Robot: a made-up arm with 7 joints.
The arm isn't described. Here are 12 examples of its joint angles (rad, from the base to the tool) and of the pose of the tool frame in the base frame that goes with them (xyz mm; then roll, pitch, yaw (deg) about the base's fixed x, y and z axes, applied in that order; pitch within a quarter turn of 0, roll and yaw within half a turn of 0).
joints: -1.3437 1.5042 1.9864 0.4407 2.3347 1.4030 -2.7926
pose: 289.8 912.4 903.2 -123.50 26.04 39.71
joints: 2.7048 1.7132 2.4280 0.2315 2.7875 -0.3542 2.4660
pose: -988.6 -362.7 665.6 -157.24 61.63 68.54
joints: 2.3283 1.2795 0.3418 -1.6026 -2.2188 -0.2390 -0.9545
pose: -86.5 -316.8 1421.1 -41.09 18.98 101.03
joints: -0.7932 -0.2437 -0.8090 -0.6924 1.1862 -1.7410 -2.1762
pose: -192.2 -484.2 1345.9 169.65 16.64 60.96
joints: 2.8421 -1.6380 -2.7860 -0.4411 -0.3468 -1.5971 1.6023
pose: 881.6 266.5 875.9 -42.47 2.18 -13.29
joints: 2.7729 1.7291 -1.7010 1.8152 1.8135 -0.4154 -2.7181
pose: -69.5 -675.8 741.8 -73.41 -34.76 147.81
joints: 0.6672 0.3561 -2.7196 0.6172 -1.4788 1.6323 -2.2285
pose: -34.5 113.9 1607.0 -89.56 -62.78 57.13
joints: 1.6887 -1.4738 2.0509 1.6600 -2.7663 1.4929 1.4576
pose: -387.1 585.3 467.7 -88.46 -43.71 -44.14
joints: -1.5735 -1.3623 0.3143 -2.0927 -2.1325 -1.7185 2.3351
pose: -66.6 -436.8 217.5 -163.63 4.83 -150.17
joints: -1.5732 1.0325 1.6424 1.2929 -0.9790 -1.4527 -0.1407
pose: 422.6 415.9 1132.6 -62.19 20.95 66.92
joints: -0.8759 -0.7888 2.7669 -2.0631 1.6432 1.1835 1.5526
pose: -206.9 297.4 1078.3 79.34 46.76 -90.73
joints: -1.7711 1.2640 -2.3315 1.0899 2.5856 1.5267 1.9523
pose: -497.9 552.2 1119.3 -162.77 -15.23 2.64
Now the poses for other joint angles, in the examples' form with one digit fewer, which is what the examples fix.
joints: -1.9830 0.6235 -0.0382 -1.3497 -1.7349 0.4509 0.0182
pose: 83 -190 1530 -75.4 68.6 -122.2
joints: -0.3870 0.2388 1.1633 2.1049 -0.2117 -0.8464 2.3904
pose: 303 -423 816 -132.7 4.8 -159.4
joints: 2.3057 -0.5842 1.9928 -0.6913 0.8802 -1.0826 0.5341
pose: 488 19 1481 -29.6 -34.6 46.6
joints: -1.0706 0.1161 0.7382 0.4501 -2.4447 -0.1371 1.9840
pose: 311 139 1642 -15.9 23.8 107.9
